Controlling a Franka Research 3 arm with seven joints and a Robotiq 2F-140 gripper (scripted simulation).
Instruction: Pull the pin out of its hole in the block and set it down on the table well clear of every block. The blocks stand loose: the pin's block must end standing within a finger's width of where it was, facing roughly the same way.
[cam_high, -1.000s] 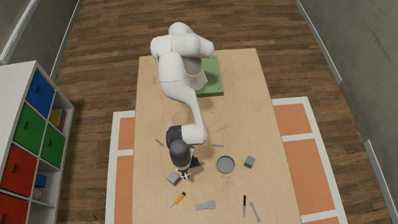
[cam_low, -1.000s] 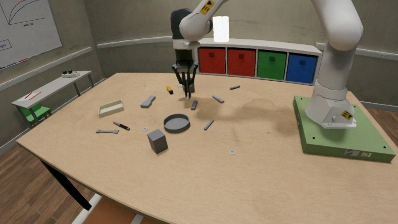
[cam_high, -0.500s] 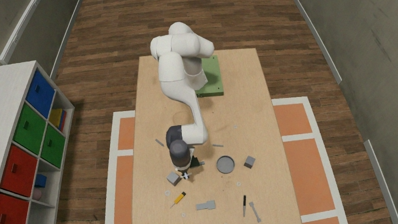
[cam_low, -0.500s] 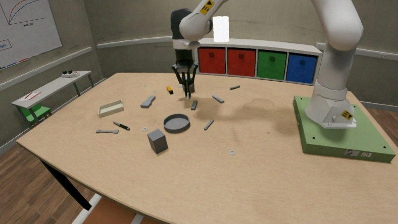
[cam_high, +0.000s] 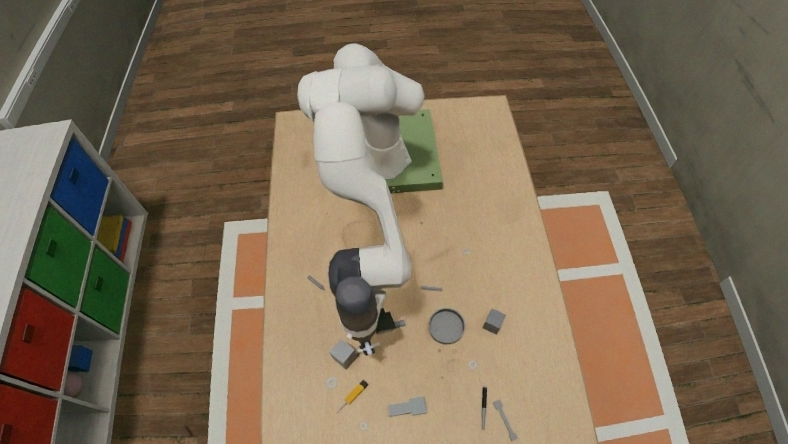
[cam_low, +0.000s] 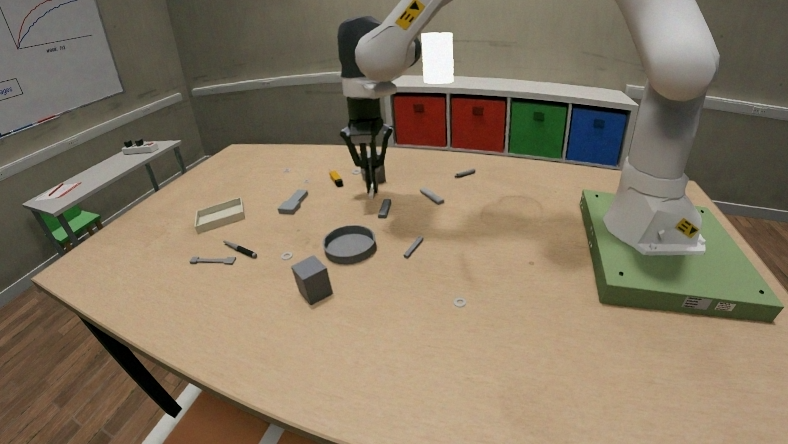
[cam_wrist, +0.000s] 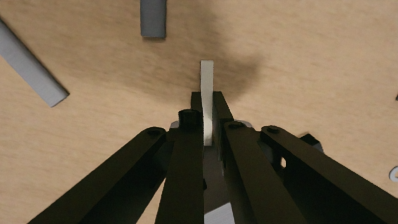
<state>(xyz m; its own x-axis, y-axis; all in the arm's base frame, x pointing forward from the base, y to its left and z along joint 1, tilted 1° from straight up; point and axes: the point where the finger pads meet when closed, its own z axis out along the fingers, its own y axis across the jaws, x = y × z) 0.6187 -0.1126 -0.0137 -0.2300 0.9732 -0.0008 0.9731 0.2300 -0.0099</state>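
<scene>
My hand is 150 mm past the lighter bar and 30 mm above it. Round my hand: cream pin: 30 mm below; yellow utility knife: 130 mm ahead, 50 mm to the right, 30 mm below; round grey dish: 240 mm to the left, 40 mm behind, 30 mm below.
</scene>
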